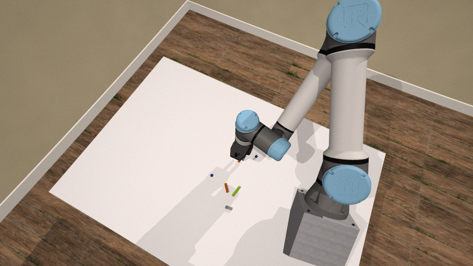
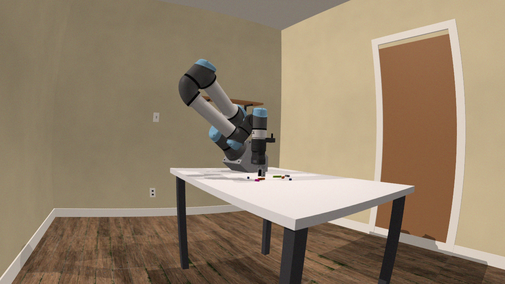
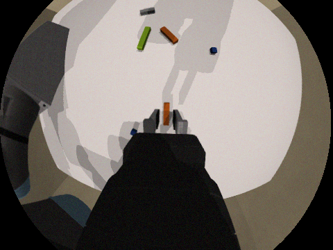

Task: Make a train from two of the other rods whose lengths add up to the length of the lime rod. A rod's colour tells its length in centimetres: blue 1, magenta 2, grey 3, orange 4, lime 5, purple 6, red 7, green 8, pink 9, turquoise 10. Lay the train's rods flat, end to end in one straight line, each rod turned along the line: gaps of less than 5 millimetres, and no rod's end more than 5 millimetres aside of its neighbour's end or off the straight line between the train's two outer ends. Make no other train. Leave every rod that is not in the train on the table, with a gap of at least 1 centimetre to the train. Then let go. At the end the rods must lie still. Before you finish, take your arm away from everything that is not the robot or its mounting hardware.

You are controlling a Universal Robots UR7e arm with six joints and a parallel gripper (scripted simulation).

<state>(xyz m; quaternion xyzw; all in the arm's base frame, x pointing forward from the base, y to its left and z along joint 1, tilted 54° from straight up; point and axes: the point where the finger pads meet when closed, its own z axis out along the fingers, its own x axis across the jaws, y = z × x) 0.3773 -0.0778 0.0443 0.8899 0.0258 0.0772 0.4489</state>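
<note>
Now: the magenta rod 3 cm ahead of my hand, 5 cm to the right of it and 3 cm below it. Also, from my hand: lime rod: 4 cm behind, 14 cm to the left, 3 cm below; grey rod: 4 cm behind, 22 cm to the left, 3 cm below.
</note>
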